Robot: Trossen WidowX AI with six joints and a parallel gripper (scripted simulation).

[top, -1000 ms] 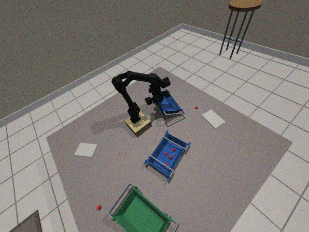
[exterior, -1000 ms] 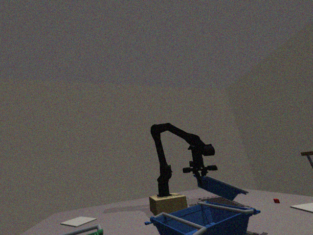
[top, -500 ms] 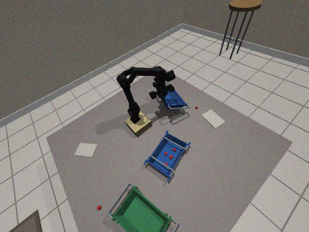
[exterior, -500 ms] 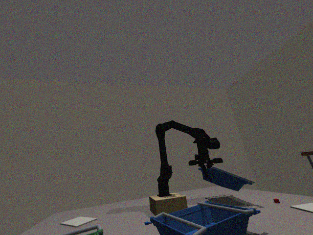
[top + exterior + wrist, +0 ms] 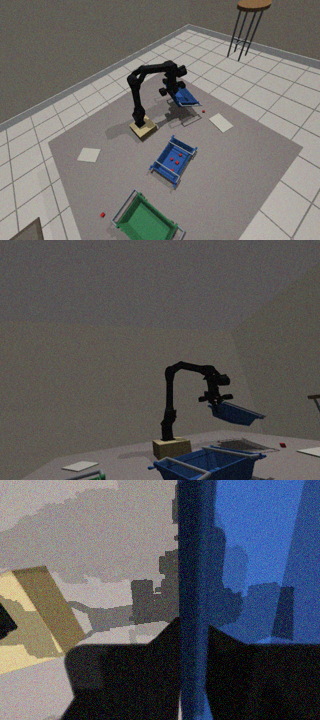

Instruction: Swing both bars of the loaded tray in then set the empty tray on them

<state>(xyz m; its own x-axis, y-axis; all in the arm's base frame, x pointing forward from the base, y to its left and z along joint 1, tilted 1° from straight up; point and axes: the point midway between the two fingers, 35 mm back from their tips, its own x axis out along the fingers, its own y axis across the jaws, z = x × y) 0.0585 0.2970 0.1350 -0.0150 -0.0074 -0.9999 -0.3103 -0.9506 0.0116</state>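
Now: the blue tray 7 cm to the left of my gripper tip and 2 cm ahead of it.
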